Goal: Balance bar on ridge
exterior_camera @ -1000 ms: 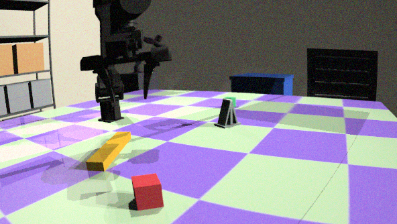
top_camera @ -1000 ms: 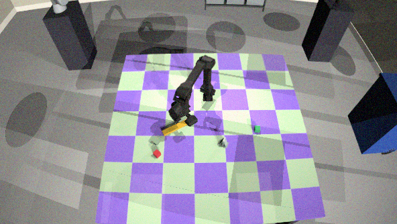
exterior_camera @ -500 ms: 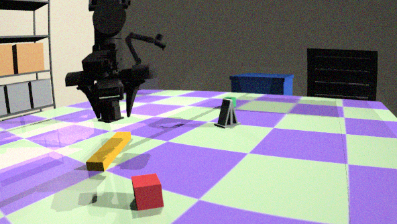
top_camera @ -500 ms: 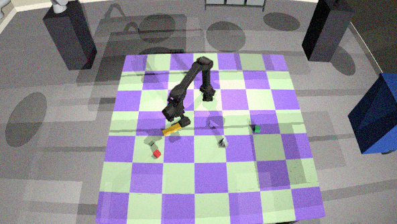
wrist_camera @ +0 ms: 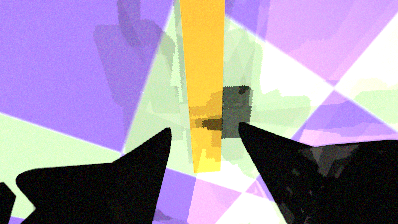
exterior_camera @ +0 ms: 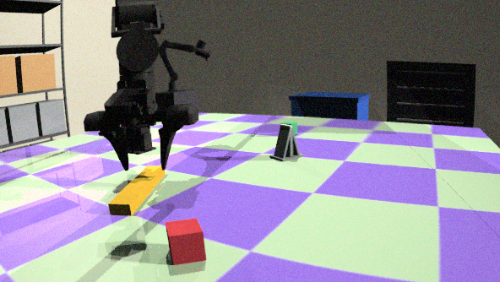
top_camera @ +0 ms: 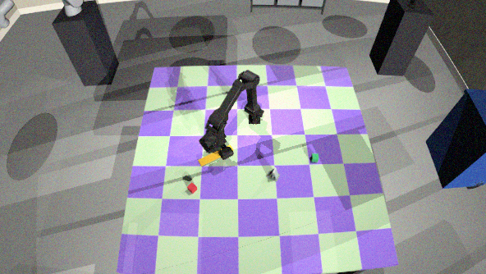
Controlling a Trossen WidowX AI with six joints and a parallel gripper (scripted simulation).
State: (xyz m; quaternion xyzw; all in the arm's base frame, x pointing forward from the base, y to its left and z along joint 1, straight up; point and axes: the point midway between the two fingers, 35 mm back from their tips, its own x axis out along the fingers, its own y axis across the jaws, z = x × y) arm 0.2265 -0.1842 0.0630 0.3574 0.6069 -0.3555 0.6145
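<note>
The yellow bar is 1 cm ahead of my gripper tip, 2 cm to the right of it and 2 cm below it. Round my gripper tip: green cube (4 cm ahead, 49 cm to the left, 1 cm below); grey triangular ridge (13 cm ahead, 27 cm to the left, 4 cm above); red cube (20 cm ahead, 13 cm to the right, 1 cm below).
</note>
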